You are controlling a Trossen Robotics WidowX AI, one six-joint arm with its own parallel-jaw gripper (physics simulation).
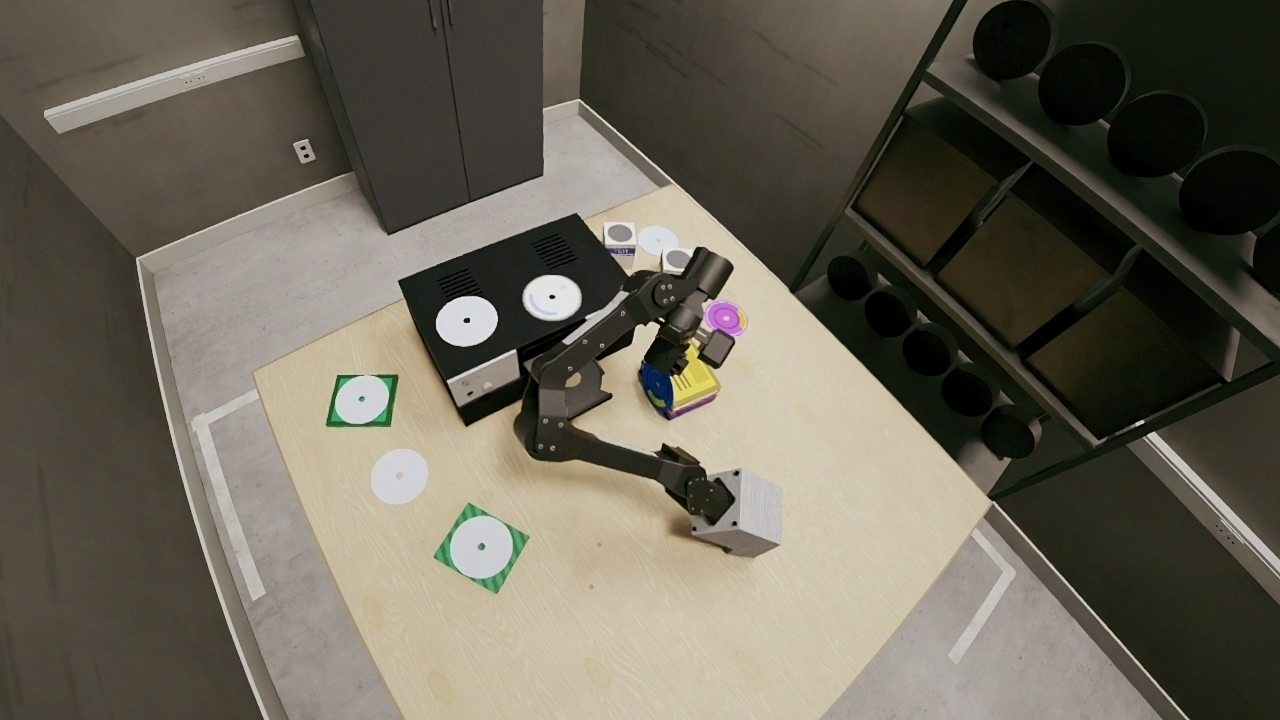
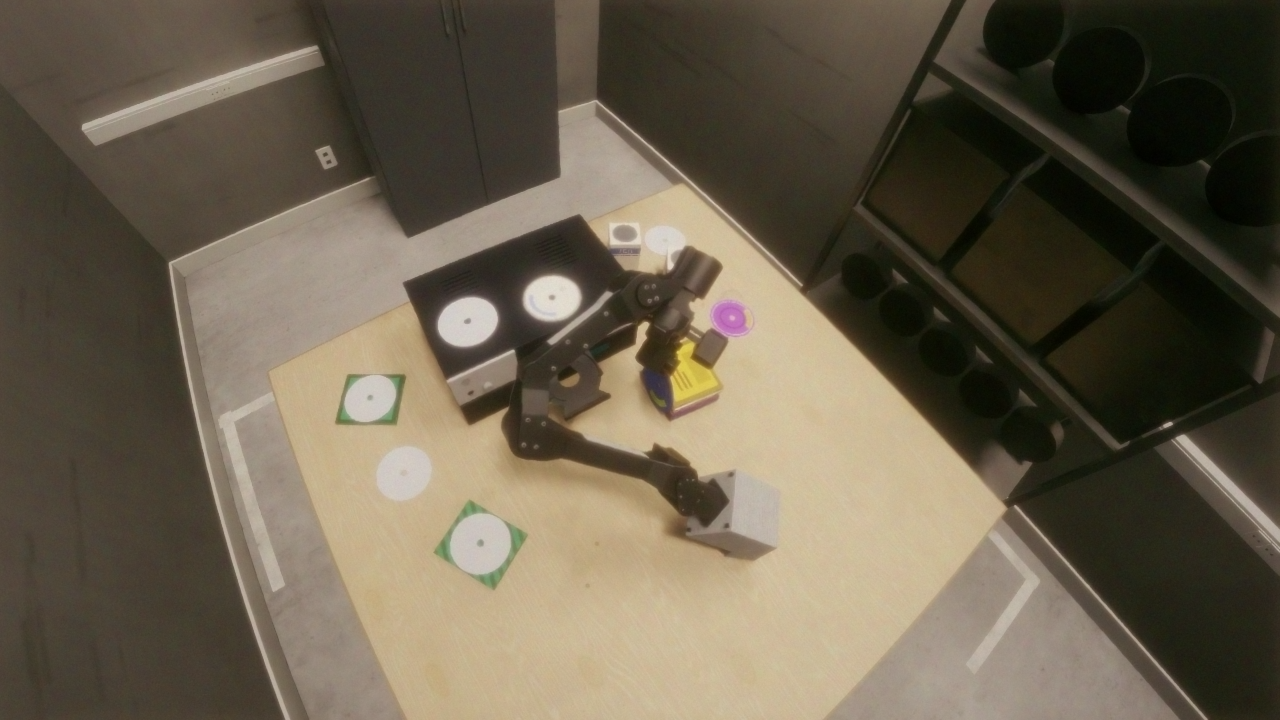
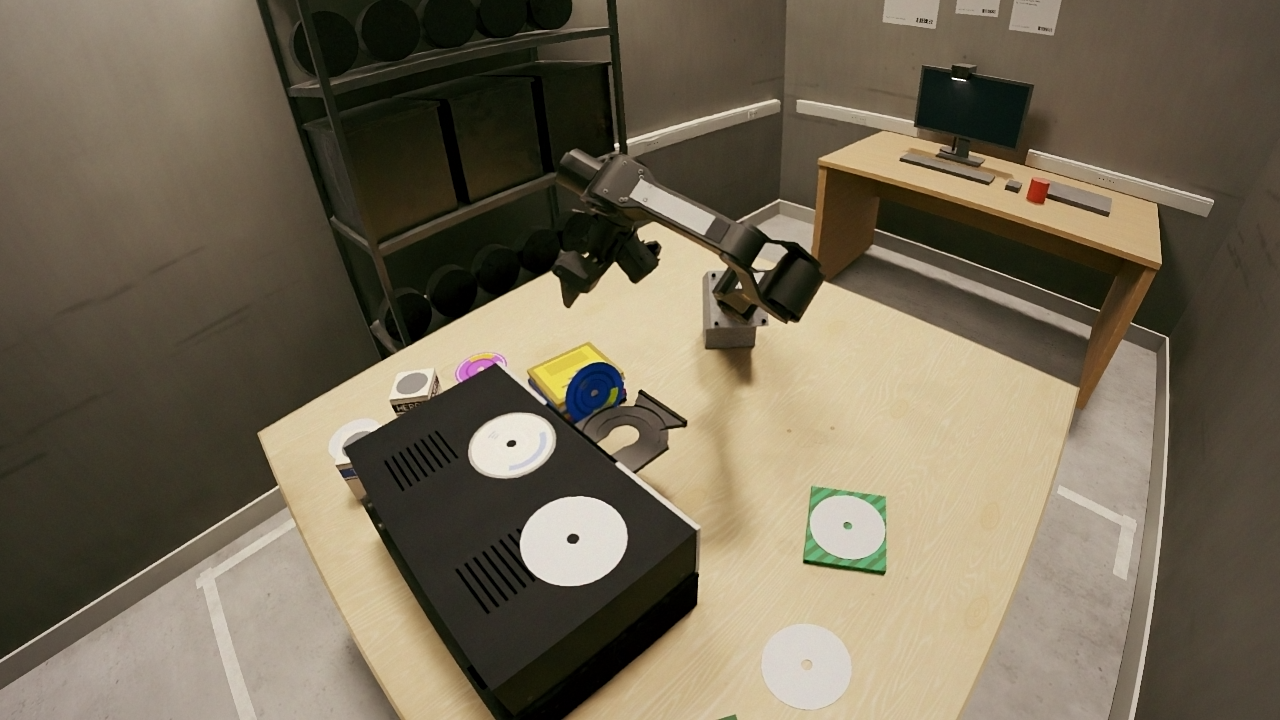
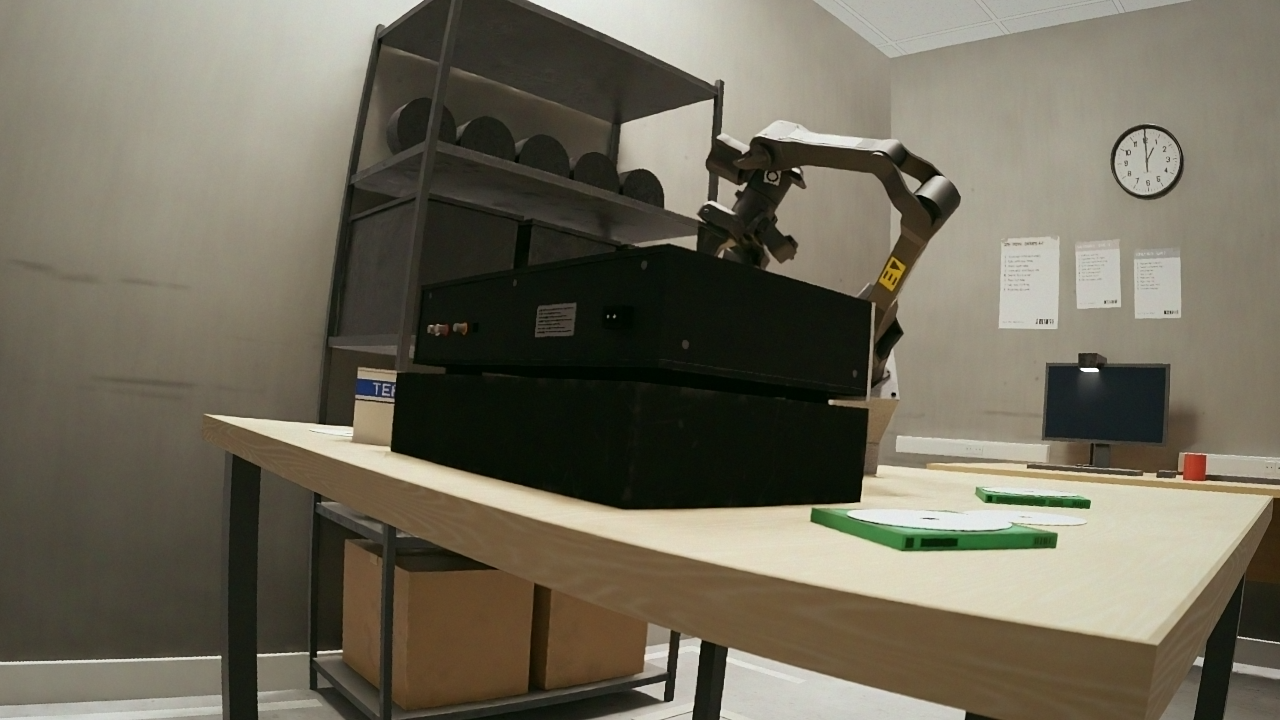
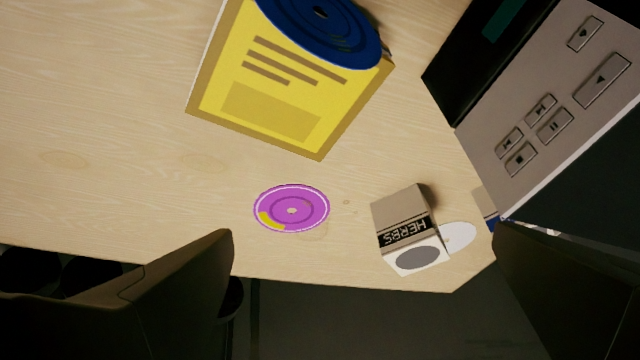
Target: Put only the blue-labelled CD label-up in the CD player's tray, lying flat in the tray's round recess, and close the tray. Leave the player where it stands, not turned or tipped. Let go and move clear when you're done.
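Note:
The blue-labelled CD leans steeply against the edge of a yellow case on a small stack. The black CD player sits on another black unit. Its dark tray stands out from the front, with no disc visible in the recess. My gripper is open and empty, raised above the table near the case stack.
White discs lie on the player. A purple disc lies beyond the stack. A herbs box and tea box stand nearby. Green cases carry white discs.

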